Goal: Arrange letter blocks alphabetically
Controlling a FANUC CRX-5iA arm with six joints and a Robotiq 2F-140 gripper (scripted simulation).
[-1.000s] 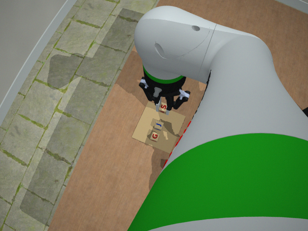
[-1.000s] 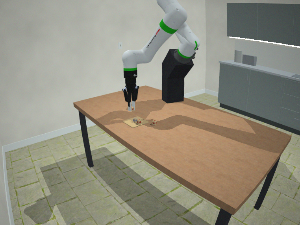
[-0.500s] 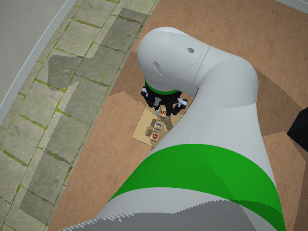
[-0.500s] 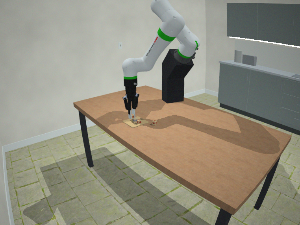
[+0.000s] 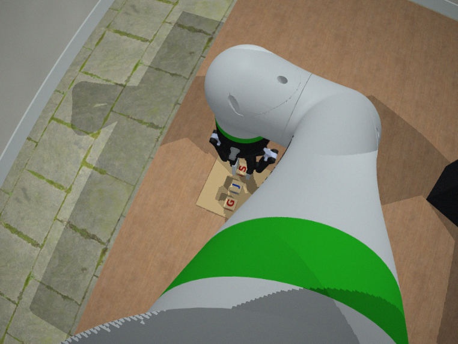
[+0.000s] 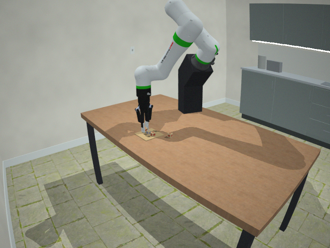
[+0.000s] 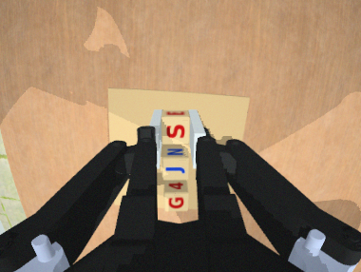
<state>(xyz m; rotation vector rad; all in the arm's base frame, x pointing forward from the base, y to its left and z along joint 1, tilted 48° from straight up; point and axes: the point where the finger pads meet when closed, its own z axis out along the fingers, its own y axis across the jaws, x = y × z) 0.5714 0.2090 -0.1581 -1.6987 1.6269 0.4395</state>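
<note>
My hand is 20 mm above the red s block. The rest, counted from my hand: tan mat 40 mm to the left, 40 mm below, 10 mm behind; then red g block 80 mm to the left, 30 mm below, 10 mm behind; then blue j block 40 mm to the left, 30 mm below, 10 mm behind.
</note>
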